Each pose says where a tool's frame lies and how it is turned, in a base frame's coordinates. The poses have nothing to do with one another.
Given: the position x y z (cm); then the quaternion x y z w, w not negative.
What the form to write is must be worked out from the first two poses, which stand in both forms.
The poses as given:
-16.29, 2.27, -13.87, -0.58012, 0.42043, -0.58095, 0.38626
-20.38, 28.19, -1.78, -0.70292, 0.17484, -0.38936, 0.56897
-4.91, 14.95, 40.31, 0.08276, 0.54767, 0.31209, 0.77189
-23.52, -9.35, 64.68, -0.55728, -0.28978, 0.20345, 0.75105
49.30, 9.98, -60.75, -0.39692, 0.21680, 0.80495, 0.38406
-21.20, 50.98, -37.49, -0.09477, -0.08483, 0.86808, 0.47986
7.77, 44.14, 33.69, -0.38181, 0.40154, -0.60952, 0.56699
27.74, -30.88, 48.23, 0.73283, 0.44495, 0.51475, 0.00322
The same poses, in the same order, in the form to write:
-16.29, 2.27, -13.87, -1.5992, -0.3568, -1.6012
-20.38, 28.19, -1.78, -1.6235, -0.3559, -0.8256
-4.91, 14.95, 40.31, 0.8823, 0.9171, 1.2264
-23.52, -9.35, 64.68, -1.3534, -0.2101, 0.6980
49.30, 9.98, -60.75, 0.0746, 0.9366, 2.2890
-21.20, 50.98, -37.49, -0.2414, 0.0832, 2.1215
7.77, 44.14, 33.69, -1.1745, -0.0101, -1.6363
27.74, -30.88, 48.23, 2.3640, -0.8505, 1.4582

